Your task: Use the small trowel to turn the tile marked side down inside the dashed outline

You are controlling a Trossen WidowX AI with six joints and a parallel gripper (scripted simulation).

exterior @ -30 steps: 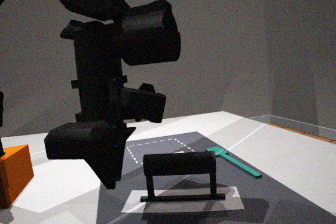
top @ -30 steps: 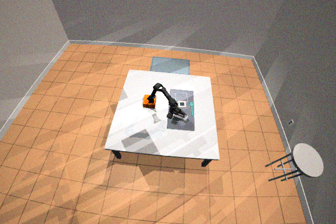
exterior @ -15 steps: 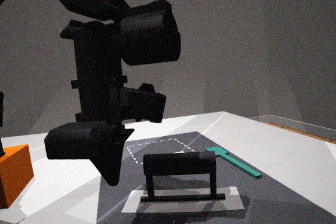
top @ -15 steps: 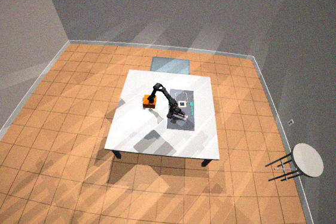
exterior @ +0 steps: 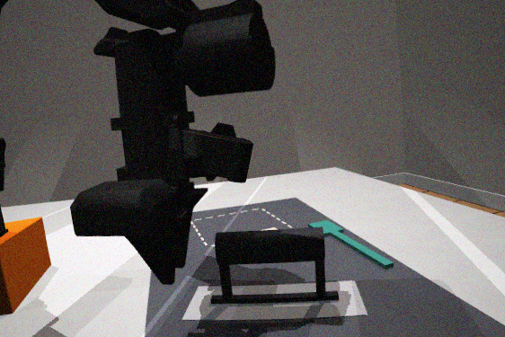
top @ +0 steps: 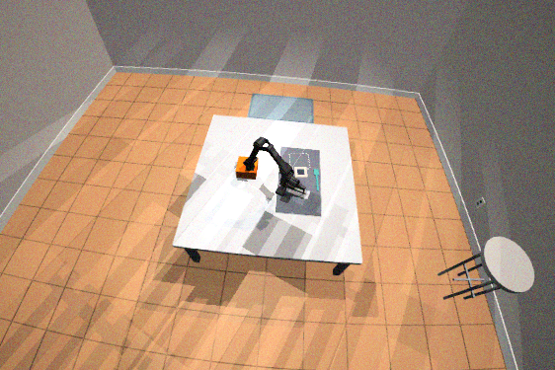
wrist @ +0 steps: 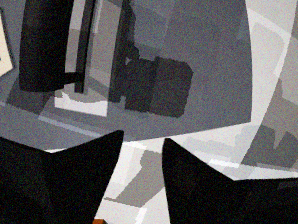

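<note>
Now: gripper tip 130 mm short of the dark mat, 170 mm to the right of it and 100 mm above it. Also, from my gripper tip: teal strip 270 mm ahead, 190 mm to the left, 80 mm below; cream tile 140 mm ahead, 230 mm to the left, 80 mm below.
</note>
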